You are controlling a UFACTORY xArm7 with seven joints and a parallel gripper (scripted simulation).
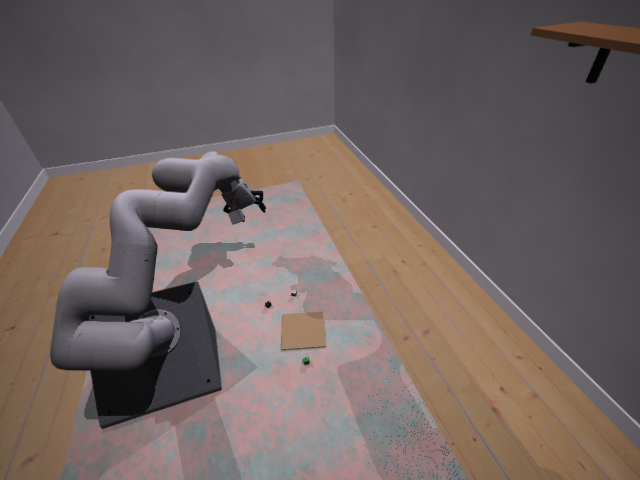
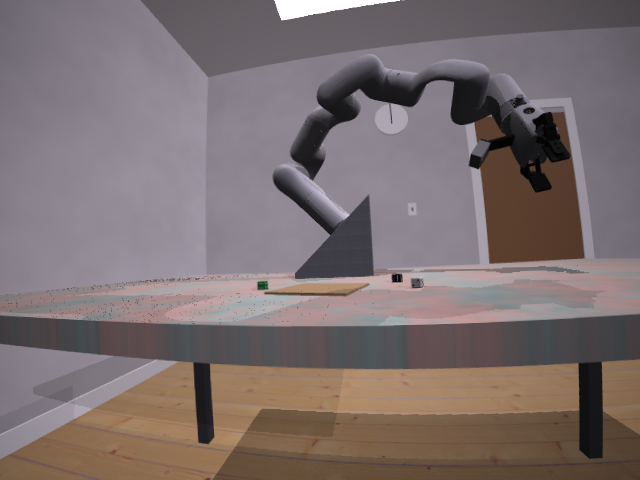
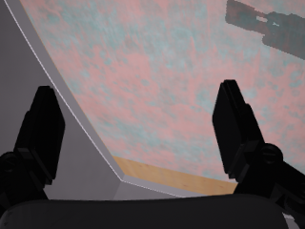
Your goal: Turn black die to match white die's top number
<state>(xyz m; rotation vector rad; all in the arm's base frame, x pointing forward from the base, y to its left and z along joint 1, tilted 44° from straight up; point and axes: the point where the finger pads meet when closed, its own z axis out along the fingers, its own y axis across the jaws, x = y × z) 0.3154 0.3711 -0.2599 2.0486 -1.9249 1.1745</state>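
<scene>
Now: the green die 560 mm to the right of my hand, 190 mm below it and 80 mm ahead of it. Also, from my hand: tan mat: 440 mm to the right, 200 mm below, 90 mm ahead; white die: 280 mm to the right, 190 mm below, 90 mm ahead; black die: 310 mm to the right, 190 mm below, 10 mm behind.
</scene>
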